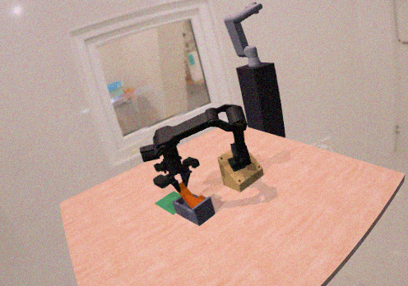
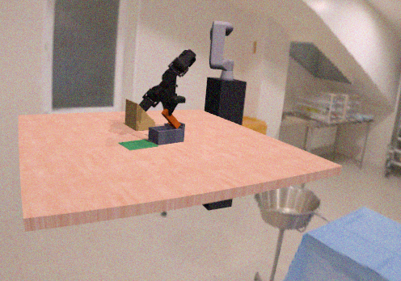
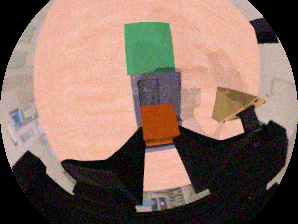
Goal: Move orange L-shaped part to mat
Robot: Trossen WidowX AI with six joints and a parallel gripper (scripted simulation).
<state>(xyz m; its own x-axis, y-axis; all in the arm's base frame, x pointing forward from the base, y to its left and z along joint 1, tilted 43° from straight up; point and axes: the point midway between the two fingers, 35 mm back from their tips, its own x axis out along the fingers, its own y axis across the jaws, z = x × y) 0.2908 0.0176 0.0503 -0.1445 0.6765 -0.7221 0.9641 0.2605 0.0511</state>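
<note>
My gripper tip is 2 cm short of the green mat, 15 cm to the left of it and 15 cm above it. Round my gripper tip: orange L-shaped part: 2 cm behind, 3 cm to the left, 3 cm below.
</note>
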